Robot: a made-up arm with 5 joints.
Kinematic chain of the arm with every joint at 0, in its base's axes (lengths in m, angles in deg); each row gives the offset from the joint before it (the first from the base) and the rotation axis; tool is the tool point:
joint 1: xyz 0 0 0.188 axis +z
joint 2: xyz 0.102 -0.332 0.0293 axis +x
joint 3: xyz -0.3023 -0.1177 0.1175 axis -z
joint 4: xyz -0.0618 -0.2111 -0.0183 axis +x
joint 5: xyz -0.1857 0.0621 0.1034 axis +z
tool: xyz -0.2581 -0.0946 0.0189
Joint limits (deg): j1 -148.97..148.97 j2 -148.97..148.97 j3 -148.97..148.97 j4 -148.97..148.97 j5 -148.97..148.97
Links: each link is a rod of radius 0.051 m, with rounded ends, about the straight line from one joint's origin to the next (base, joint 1, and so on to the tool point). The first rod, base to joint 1, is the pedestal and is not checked.
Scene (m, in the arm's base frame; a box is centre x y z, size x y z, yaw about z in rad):
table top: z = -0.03
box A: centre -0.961 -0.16 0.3 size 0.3 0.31 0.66 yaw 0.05
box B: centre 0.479 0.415 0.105 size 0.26 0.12 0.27 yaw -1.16
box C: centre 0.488 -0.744 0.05 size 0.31 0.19 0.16 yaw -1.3
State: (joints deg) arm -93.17 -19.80 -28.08 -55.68 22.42
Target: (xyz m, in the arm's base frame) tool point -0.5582 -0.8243 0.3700
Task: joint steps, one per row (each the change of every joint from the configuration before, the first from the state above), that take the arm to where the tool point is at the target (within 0.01 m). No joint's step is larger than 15 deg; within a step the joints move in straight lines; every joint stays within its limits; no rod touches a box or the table.
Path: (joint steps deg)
1: 13.30 -5.71 3.19 -4.51 5.39
2: 13.30 -5.70 3.19 -4.51 5.39
3: 13.30 -5.71 3.19 -4.51 5.38
4: 13.30 -5.70 3.18 -4.51 5.39
5: 2.84 5.33 -12.20 8.97 -7.65
6: 2.84 5.33 -12.21 8.97 -7.65
7: 2.84 5.34 -12.21 8.98 -7.64
8: 2.83 5.33 -12.21 8.97 -7.65
9: 1.34 11.40 0.20 -1.21 6.30
10: 1.34 11.39 0.20 -1.21 6.29
11: 1.33 11.40 0.21 -1.21 6.30

